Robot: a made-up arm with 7 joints. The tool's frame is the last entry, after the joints. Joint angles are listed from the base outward. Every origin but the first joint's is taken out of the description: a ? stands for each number. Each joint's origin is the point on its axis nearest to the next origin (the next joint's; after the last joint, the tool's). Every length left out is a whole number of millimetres.
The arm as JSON. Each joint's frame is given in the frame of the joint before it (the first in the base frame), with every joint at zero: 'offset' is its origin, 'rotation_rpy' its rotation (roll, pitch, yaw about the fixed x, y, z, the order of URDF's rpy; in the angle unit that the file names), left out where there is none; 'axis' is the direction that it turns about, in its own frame. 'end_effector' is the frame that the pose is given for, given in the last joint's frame.
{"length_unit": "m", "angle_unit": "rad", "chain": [
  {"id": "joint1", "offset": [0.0, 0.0, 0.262], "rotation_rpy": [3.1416, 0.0, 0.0], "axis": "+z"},
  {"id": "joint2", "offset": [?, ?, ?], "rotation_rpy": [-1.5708, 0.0, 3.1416], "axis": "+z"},
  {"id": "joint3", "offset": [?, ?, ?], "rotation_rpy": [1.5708, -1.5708, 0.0], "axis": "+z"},
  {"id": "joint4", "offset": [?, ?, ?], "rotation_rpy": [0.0, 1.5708, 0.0], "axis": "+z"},
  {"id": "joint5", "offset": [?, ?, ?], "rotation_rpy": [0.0, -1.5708, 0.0], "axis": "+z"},
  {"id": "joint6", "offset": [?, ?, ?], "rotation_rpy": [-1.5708, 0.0, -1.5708], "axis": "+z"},
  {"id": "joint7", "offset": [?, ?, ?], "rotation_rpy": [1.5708, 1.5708, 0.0], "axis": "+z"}
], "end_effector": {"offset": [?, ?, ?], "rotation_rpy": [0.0, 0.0, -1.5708]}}
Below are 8 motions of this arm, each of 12 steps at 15 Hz.
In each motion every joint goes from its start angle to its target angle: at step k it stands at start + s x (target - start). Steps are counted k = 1, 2, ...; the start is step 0. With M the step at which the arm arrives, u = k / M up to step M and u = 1 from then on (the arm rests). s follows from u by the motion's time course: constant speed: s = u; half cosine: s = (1 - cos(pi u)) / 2; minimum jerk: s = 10 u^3 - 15 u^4 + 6 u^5.
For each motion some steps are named. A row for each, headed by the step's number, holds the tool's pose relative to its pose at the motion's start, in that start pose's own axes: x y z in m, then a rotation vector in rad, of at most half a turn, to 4 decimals.
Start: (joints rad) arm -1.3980 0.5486 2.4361 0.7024 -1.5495 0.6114 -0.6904
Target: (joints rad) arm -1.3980 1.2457 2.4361 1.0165 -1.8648 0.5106 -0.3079
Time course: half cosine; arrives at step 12
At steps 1, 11, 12:
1: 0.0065 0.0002 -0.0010 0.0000 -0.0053 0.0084
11: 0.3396 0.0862 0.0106 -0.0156 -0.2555 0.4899
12: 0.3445 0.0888 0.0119 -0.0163 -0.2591 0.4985

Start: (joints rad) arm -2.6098 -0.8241 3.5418 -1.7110 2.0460 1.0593 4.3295
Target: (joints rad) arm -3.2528 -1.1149 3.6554 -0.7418 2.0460 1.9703 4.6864
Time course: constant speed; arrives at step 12
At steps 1, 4, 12:
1: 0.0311 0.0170 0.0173 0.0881 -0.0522 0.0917
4: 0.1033 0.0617 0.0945 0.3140 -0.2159 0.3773
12: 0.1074 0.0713 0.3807 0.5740 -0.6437 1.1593

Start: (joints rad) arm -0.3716 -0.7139 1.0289 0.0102 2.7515 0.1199 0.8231
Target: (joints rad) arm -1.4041 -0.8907 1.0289 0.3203 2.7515 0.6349 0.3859
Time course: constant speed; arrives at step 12
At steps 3, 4, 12:
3: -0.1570 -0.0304 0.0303 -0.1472 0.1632 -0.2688
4: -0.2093 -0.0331 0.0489 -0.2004 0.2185 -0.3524
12: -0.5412 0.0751 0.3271 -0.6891 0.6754 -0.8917

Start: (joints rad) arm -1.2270 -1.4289 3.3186 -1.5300 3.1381 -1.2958 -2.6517
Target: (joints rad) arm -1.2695 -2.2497 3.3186 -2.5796 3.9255 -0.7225 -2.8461
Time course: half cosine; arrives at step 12
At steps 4, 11, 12:
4: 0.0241 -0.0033 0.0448 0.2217 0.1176 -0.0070
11: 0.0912 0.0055 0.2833 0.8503 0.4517 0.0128
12: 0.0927 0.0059 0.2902 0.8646 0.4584 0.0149

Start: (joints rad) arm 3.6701 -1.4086 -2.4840 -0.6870 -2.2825 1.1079 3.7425
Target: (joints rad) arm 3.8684 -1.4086 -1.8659 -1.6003 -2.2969 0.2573 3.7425
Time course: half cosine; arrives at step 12
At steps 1, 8, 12:
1: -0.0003 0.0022 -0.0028 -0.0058 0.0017 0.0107
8: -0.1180 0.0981 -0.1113 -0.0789 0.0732 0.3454
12: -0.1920 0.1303 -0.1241 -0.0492 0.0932 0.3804

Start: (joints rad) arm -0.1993 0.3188 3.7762 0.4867 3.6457 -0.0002 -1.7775
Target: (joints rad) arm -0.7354 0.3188 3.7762 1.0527 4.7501 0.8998 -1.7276
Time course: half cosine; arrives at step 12
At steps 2, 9, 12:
2: -0.0105 -0.0132 -0.0006 0.0195 0.0362 0.0422
9: -0.2344 -0.1233 0.1043 0.4391 0.8358 0.2966
12: -0.2775 -0.1302 0.1526 0.5652 1.0303 0.2773

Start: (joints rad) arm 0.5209 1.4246 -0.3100 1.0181 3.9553 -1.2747 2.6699
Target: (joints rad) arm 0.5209 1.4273 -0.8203 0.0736 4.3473 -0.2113 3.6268
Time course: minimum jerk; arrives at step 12
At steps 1, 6, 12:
1: -0.0022 -0.0002 0.0015 -0.0036 0.0097 0.0032
6: -0.1600 0.0464 0.2060 -0.0747 0.9668 0.2191
12: -0.1646 0.2216 0.4011 0.4527 1.7046 0.1409

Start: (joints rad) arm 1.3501 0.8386 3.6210 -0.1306 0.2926 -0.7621 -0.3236
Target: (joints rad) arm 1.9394 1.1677 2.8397 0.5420 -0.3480 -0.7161 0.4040
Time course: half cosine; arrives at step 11
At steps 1, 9, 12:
1: -0.0008 -0.0009 -0.0019 0.0118 0.0004 -0.0040
9: -0.0244 -0.2448 -0.0332 0.2267 -0.2920 -0.3349
12: -0.0305 -0.2846 -0.0258 0.2045 -0.3455 -0.3662

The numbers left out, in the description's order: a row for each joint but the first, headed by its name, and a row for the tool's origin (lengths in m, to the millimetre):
joint2: 0.0 0.011 0.0
joint3: 0.0 0.309 0.0
joint4: -0.012 0.0 0.0
joint5: 0.333 0.0 0.0
joint6: 0.0 0.0 0.0
joint7: 0.0 0.149 0.0
tool: 0.0 0.0 0.0

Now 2 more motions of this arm.
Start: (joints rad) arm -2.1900 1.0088 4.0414 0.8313 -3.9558 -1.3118 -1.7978
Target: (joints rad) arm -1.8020 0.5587 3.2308 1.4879 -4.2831 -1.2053 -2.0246
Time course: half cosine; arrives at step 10
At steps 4, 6, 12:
4: -0.0140 -0.1190 -0.1523 -0.3463 -0.0243 -0.1254
6: 0.0208 -0.2466 -0.2559 -0.6311 -0.1416 -0.3054
12: 0.0980 -0.3934 -0.3179 -0.8910 -0.3607 -0.5713

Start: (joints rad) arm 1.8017 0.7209 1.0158 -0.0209 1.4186 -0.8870 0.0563
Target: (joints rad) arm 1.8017 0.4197 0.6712 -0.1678 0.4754 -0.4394 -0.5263
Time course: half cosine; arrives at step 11
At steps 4, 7, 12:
4: 0.0592 0.0949 0.0471 0.3557 -0.1667 -0.3405
7: 0.1312 0.2045 0.1524 0.8893 -0.2244 -0.8490
12: 0.1680 0.2594 0.2391 1.2576 -0.1168 -1.2116

